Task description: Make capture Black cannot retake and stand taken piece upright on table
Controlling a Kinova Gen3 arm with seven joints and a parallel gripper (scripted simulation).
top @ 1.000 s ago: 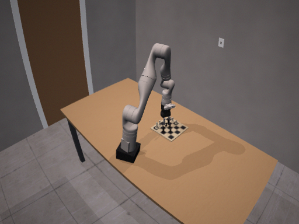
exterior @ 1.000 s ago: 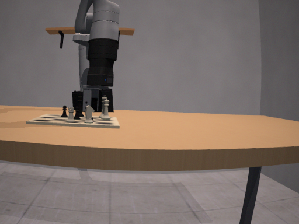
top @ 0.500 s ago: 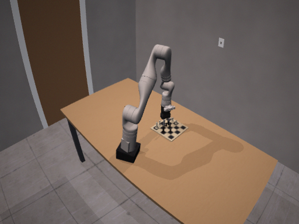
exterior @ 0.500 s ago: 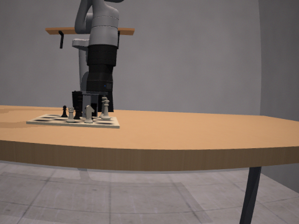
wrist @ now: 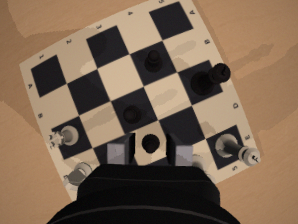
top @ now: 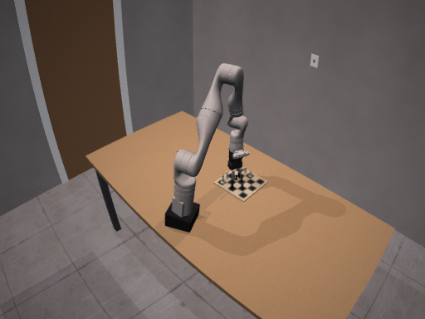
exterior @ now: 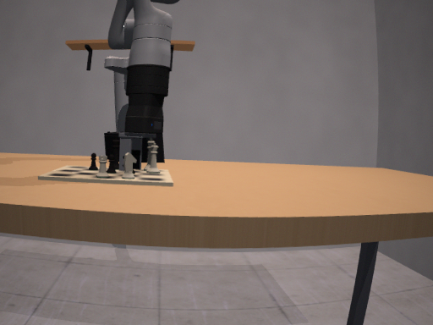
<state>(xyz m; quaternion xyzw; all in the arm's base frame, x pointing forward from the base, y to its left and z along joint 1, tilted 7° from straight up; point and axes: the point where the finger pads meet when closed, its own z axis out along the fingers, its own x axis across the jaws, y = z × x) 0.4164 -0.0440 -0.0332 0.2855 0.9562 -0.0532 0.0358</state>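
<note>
Now: the chessboard 4 cm to the right of my hand and 3 cm below it. The rest, counted from my hand: tall white piece 7 cm behind, 5 cm to the left, 1 cm above.
</note>
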